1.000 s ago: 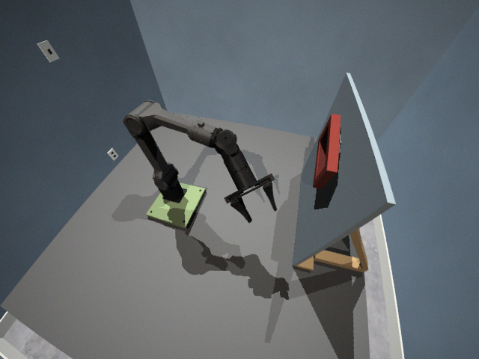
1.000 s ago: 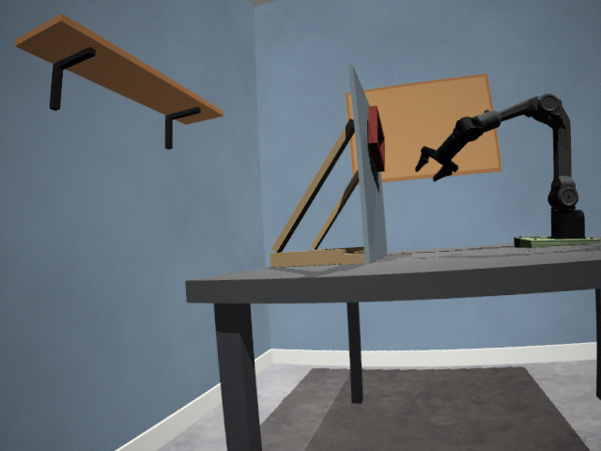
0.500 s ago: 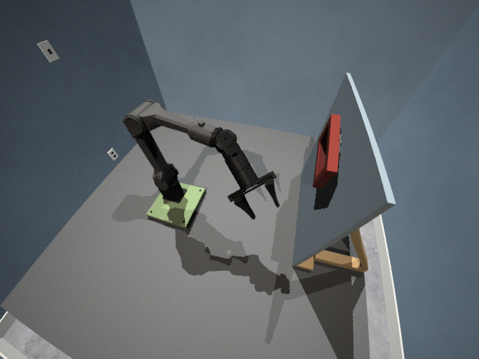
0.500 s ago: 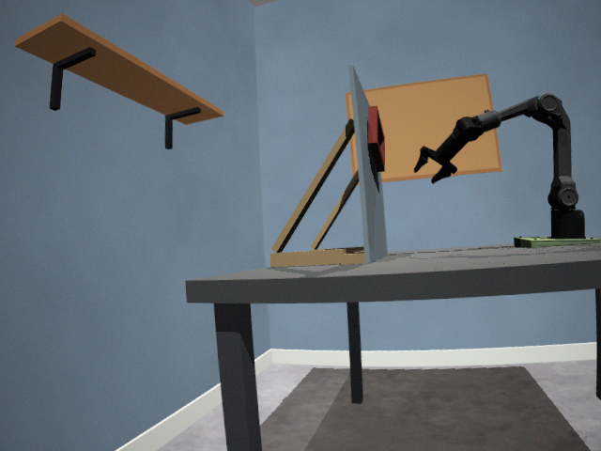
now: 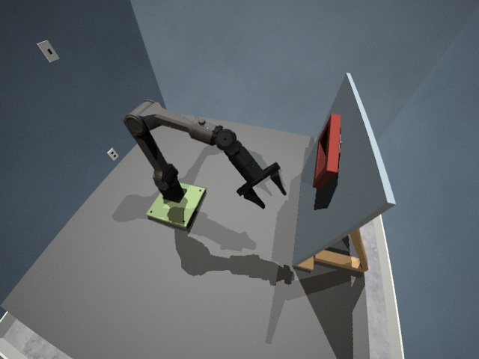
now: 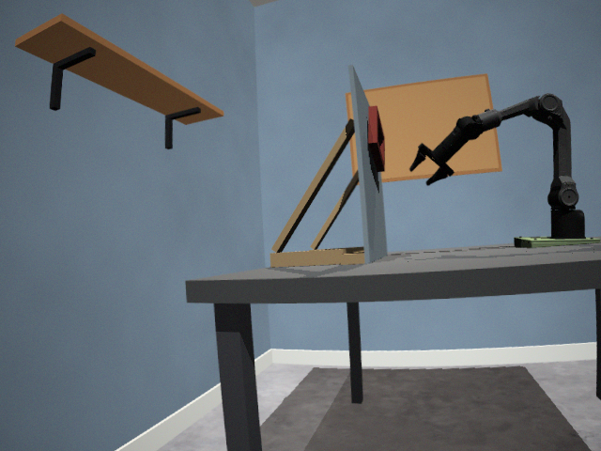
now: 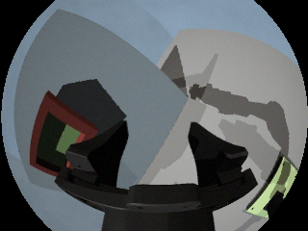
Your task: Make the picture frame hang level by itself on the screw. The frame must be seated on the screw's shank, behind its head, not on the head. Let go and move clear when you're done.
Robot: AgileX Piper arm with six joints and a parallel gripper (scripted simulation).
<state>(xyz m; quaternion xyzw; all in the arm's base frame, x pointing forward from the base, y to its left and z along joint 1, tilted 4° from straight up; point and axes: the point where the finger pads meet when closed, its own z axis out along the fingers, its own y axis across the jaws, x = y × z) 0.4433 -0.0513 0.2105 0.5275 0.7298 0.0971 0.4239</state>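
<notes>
My hand is 130 mm short of the red picture frame, 130 mm to the right of it and 100 mm below it. The rest, counted from my hand: grey upright panel (140 mm ahead, 130 mm to the left, 10 mm below).
</notes>
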